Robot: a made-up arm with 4 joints.
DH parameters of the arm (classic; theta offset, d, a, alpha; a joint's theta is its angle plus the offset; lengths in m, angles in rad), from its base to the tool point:
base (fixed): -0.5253 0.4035 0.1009 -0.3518
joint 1: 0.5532 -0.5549 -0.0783 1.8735
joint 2: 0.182 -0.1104 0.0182 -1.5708
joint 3: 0 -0.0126 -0.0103 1.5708
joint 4: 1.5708 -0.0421 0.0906 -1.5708
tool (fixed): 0 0.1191 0 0
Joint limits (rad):
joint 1: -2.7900..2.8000
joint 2: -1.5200..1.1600
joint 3: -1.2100..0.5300
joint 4: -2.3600..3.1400
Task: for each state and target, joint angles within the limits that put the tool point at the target. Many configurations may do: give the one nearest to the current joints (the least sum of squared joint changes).
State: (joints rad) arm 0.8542 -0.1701 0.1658 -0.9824
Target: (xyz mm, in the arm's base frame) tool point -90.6 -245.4 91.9
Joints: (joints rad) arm 1.4104 0.0065 0.1421 -0.9147
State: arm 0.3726 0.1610 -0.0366 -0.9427
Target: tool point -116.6 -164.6 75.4
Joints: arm 0.8130 0.2772 -0.1173 -1.1310
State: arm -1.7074 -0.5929 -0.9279 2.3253
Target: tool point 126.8 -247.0 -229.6
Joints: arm -1.3913 0.0882 -0.8162 2.5043
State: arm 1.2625 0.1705 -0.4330 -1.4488
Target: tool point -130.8 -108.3 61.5
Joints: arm 0.6180 0.6330 0.3717 -1.6488
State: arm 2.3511 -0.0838 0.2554 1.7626
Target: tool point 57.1 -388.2 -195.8
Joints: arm 2.7959 0.6204 0.5300 1.0134
